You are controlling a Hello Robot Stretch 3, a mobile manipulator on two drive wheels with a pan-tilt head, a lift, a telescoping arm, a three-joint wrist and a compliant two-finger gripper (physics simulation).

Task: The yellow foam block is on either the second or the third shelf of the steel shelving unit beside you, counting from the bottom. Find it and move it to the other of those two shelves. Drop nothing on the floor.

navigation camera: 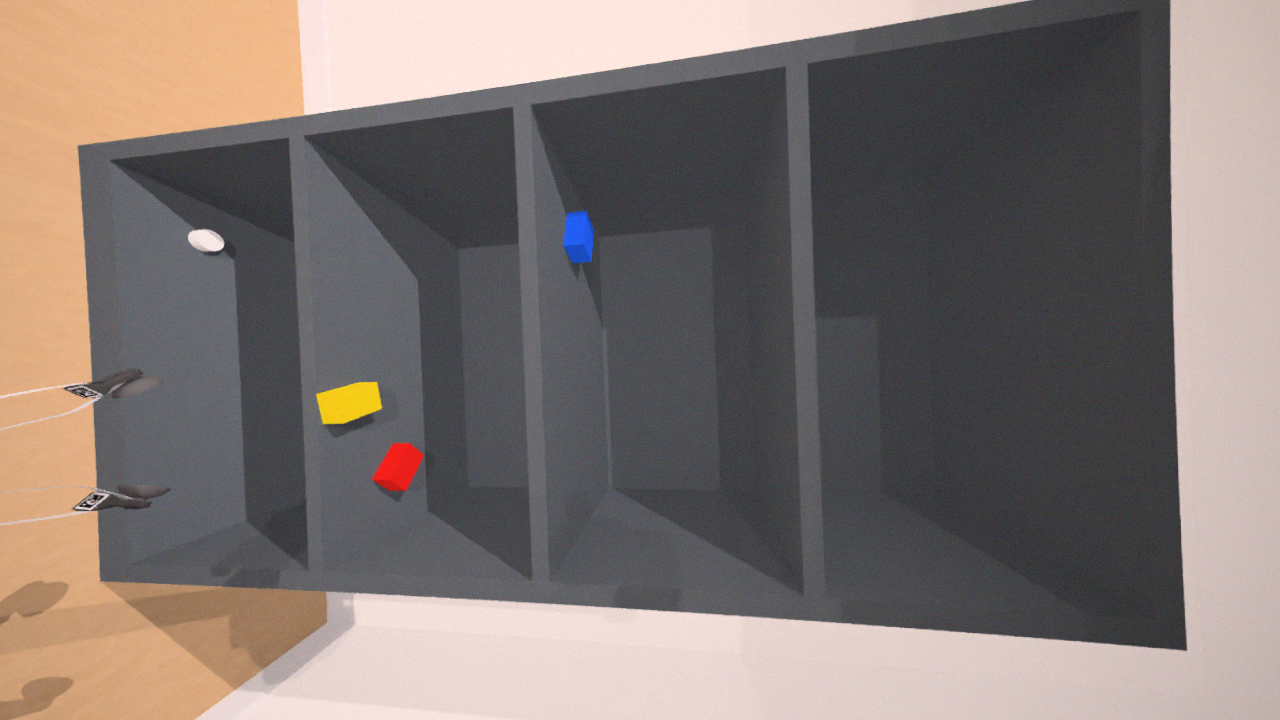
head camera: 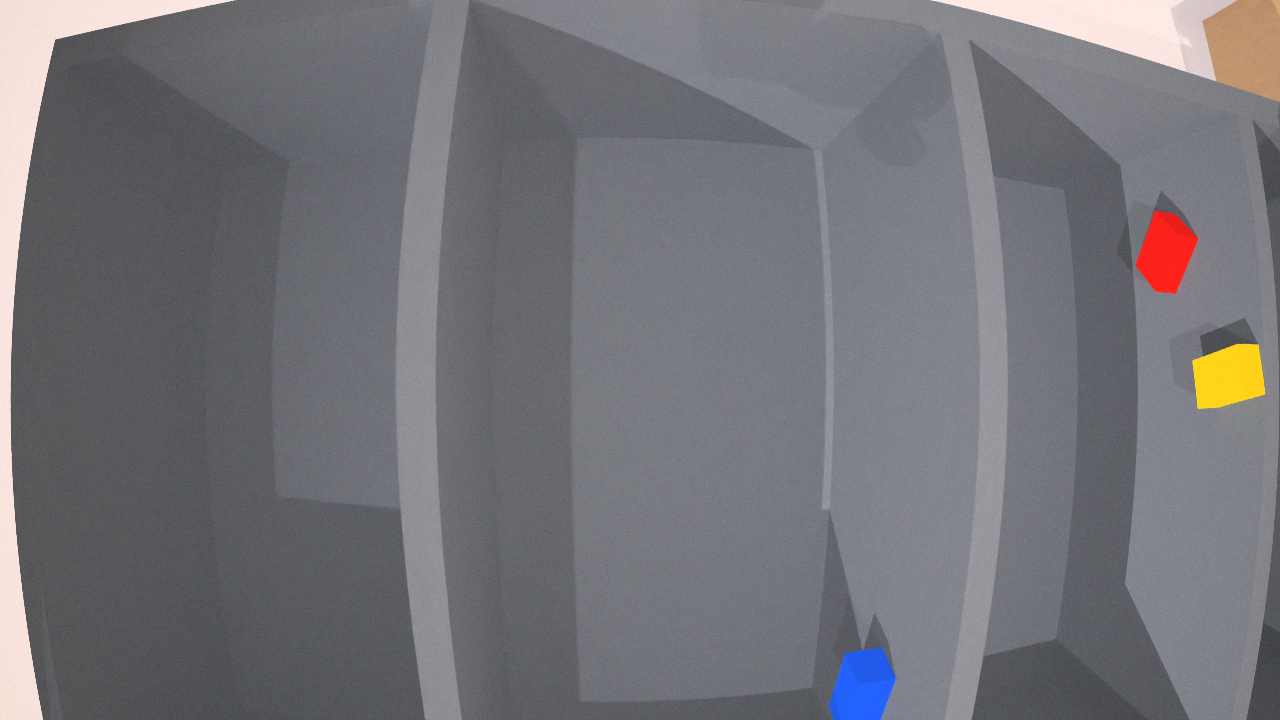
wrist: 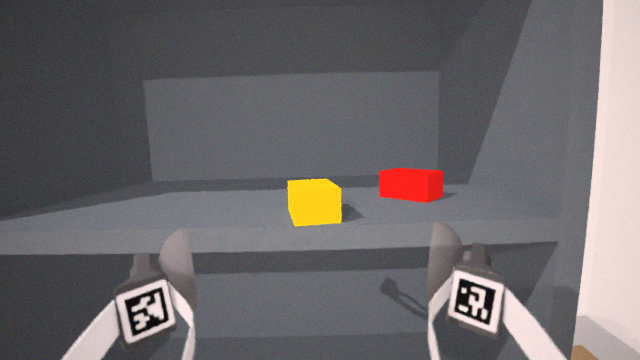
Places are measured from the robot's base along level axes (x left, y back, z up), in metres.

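Where they show: gripper, between the fingertips: [navigation camera: 163, 434] [wrist: 312, 253].
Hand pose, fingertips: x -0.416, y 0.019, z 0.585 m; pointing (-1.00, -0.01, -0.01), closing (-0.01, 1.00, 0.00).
Note:
Each offset is from my fingertips to the top centre of the thing. Level surfaces: height alone.
The yellow foam block {dy -0.005, dx -0.280, dz -0.007 m} [head camera: 1228, 377] [navigation camera: 349, 402] [wrist: 315, 203] rests near the front edge of the second shelf {dz -0.051 m} [head camera: 1190, 501] [navigation camera: 358, 268] [wrist: 150, 210] of the steel shelving unit [head camera: 416, 358] [navigation camera: 526, 358]. The third shelf [head camera: 904, 358] [navigation camera: 572, 376] is the board above it and bears a blue block. My gripper [navigation camera: 153, 438] [wrist: 312, 253] is open, with nothing between its fingers. It is in front of the unit; in the wrist view its fingertips appear below the second shelf's front edge, apart from the yellow block. The gripper does not show in the head view.
A red block {dy +0.165, dx -0.395, dz -0.007 m} [head camera: 1165, 252] [navigation camera: 398, 466] [wrist: 410, 184] lies on the second shelf, behind and to the right of the yellow one in the wrist view. The blue block {dy -0.348, dx -0.415, dz +0.451 m} [head camera: 862, 685] [navigation camera: 579, 237] is toward the third shelf's left side. A white rounded object {dy -0.399, dx -0.368, dz -0.485 m} [navigation camera: 205, 240] lies in the bottom compartment.

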